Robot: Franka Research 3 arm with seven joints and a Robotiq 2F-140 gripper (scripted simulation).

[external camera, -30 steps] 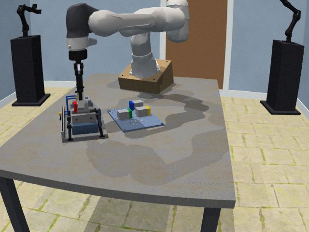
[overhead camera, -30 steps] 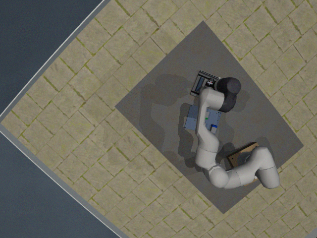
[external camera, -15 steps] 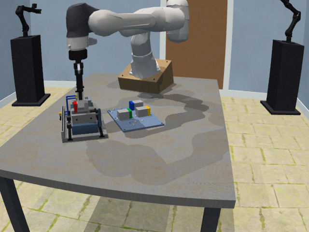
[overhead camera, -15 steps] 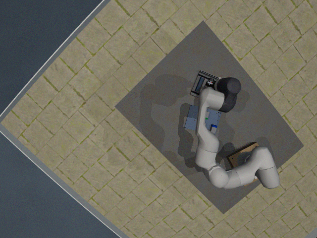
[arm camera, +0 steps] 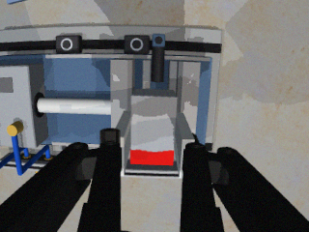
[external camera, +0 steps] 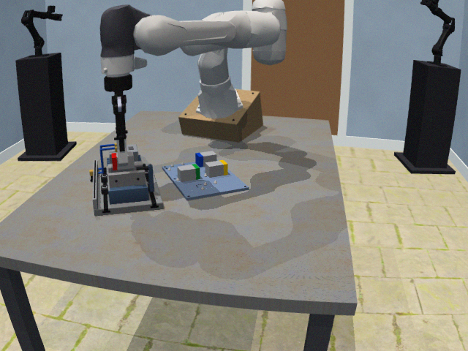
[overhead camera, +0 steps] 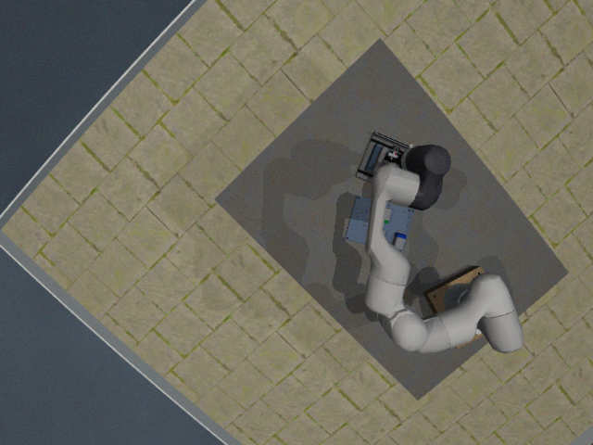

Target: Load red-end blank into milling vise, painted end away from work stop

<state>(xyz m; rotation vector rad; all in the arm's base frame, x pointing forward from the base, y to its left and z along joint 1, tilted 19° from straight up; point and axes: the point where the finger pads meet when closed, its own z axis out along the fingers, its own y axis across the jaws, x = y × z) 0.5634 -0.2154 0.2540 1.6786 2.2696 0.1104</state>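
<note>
Now: hand 4 cm above the red-ended blank. Round my hand: green blank 17 cm to the left, 14 cm behind, 13 cm below; work stop rod 6 cm below, 5 cm to the left, 1 cm behind; hosed block 16 cm behind, 8 cm below, 4 cm to the right.
</note>
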